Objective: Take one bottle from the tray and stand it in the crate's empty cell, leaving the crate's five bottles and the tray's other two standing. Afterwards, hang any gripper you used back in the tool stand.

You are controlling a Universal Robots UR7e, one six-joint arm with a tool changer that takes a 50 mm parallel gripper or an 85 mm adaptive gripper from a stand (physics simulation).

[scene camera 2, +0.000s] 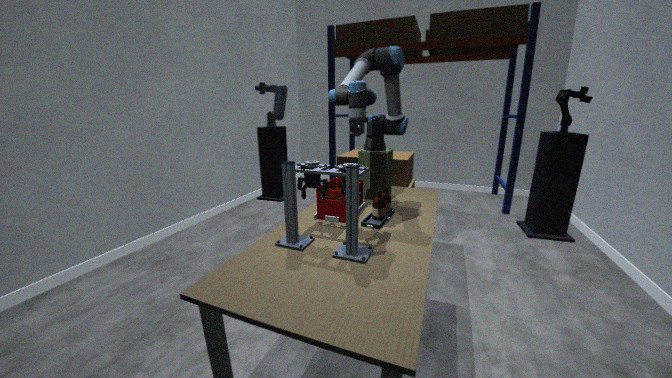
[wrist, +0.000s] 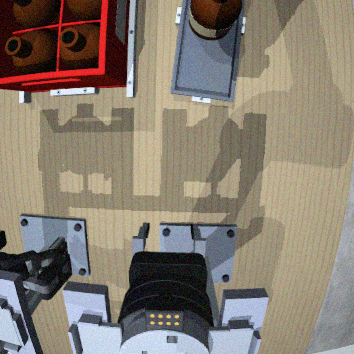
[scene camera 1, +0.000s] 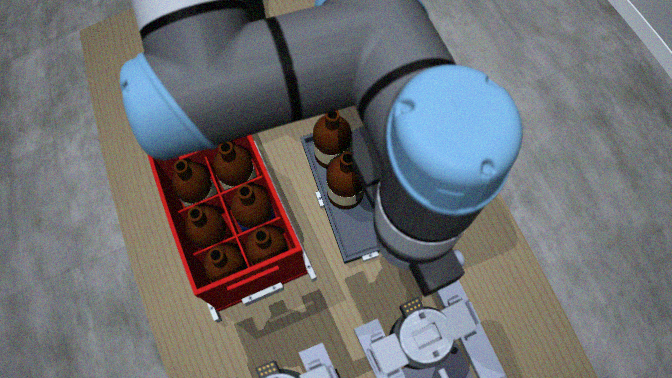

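Seen in the pictures: arm's base, origin of its link: [scene camera 2: 374,149].
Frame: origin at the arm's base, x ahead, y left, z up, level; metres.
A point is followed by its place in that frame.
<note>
The arm's bare tool flange [scene camera 2: 356,127] {z 0.183, x 0.709, y 0.046 m} carries no gripper and is above the table, between me and the tray. The parallel gripper [wrist: 170,232] hangs in the tool stand [scene camera 2: 352,215] {z -0.139, x 0.881, y 0.076 m} [scene camera 1: 482,345] {z 0.015, x 0.786, y 0.085 m}, its two fingers apart and nothing between them. The adaptive gripper [scene camera 2: 312,191] [wrist: 37,270] hangs in the stand's other place. The red crate [scene camera 1: 292,265] {z -0.224, x 0.530, y -0.057 m} [scene camera 2: 330,212] {z -0.278, x 0.525, y -0.139 m} [wrist: 115,70] {z -0.219, x 0.519, y -0.034 m} has an upright brown bottle in each of its cells. Two brown bottles [scene camera 1: 332,136] {z -0.207, x 0.351, y 0.115 m} [scene camera 1: 345,181] {z -0.210, x 0.441, y 0.093 m} stand on the grey tray [scene camera 1: 350,230] {z -0.322, x 0.495, y 0.078 m} [wrist: 205,65] {z -0.322, x 0.502, y 0.096 m}; its near end is bare.
White brackets [scene camera 1: 262,293] [wrist: 201,99] sit against the crate and tray edges. The stand's foot plates [scene camera 2: 295,243] {z -0.310, x 0.856, y -0.188 m} [wrist: 50,225] {z -0.315, x 0.774, y -0.204 m} rest on the wooden table [scene camera 2: 320,305] {z -0.327, x 1.180, y 0.054 m}. A blue-posted rack [scene camera 2: 525,100] and two dark pedestals [scene camera 2: 272,160] [scene camera 2: 557,180] are behind and beside the table.
</note>
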